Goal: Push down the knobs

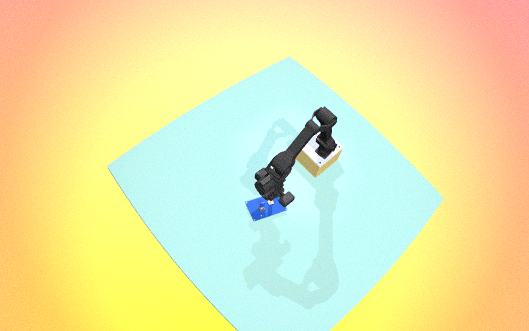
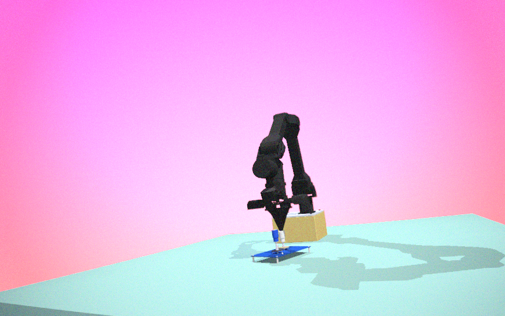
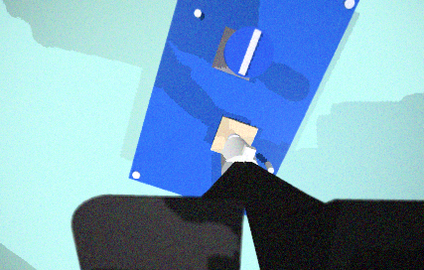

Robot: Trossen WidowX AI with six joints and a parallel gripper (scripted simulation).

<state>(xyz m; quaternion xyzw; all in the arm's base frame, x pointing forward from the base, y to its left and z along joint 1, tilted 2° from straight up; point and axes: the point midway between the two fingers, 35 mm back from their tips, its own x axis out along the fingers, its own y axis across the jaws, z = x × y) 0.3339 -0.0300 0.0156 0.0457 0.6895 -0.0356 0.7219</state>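
Right now my gripper tip is 10 mm above the white knob. Also, from my gripper tip: blue knob (50 mm ahead, 10 mm to the right).
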